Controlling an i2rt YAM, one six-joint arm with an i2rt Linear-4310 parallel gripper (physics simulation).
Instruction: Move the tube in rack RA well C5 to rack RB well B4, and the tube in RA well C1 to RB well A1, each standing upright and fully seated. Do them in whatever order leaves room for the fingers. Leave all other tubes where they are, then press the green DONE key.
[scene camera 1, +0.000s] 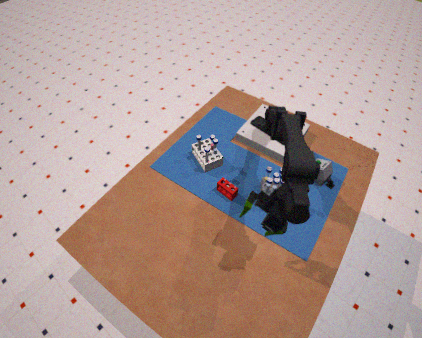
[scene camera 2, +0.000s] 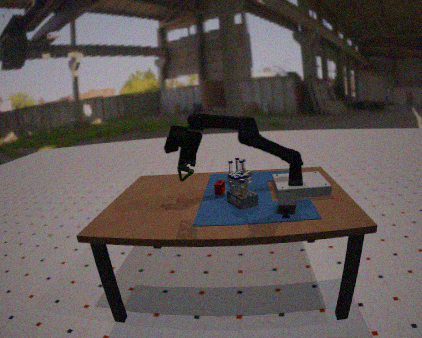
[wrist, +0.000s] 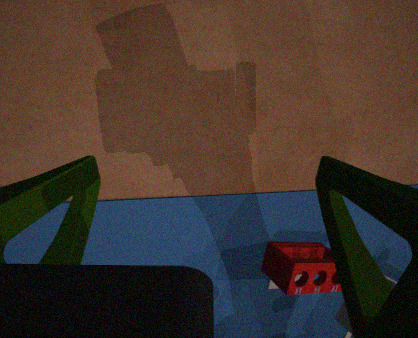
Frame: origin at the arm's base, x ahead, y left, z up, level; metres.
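Seen in the pictures: gripper, fingertip midpoint: (scene camera 1: 252, 225) (scene camera 2: 182, 173) (wrist: 208, 168); arm's base at its link origin: (scene camera 2: 295, 179).
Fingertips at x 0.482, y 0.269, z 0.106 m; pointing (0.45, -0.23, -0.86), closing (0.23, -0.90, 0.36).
Offsets run from my fingertips to a thing's top centre. "spot": to the spot under its first point. Level surfaces: height alone.
My gripper (scene camera 1: 255, 225) (scene camera 2: 184, 179) (wrist: 208, 168) is open with nothing between its green fingers, high above the front edge of the blue mat. A white rack @[dy -0.379, dx -0.176, dz -0.099 m] (scene camera 1: 212, 164) stands at the left of the mat in scene camera 1, holding several upright tubes with blue-and-white caps. A second, greyer rack (scene camera 1: 266, 189) (scene camera 2: 243, 201) with several capped tubes stands beside the arm, partly hidden by it in scene camera 1. The rack labels and wells are too small to read. The green DONE key @[spot: dy +0.001, dx -0.451, dz -0.078 m] (scene camera 1: 319, 162) shows on a grey box @[dy +0.019, dx -0.449, dz -0.065 m] (scene camera 1: 324, 172) (scene camera 2: 286, 204), partly behind the arm.
A small red block with holes @[dy -0.198, dx -0.108, dz -0.099 m] (scene camera 1: 227, 188) (scene camera 2: 219, 188) (wrist: 278, 267) stands on the blue mat @[dz -0.149 m] (scene camera 1: 175, 160) (scene camera 2: 210, 215) (wrist: 150, 225) between the racks. The white base plate (scene camera 1: 247, 134) (scene camera 2: 317, 190) is at the back. The wooden table @[dz -0.152 m] (scene camera 1: 150, 240) (scene camera 2: 130, 215) (wrist: 280, 100) surrounds the mat.
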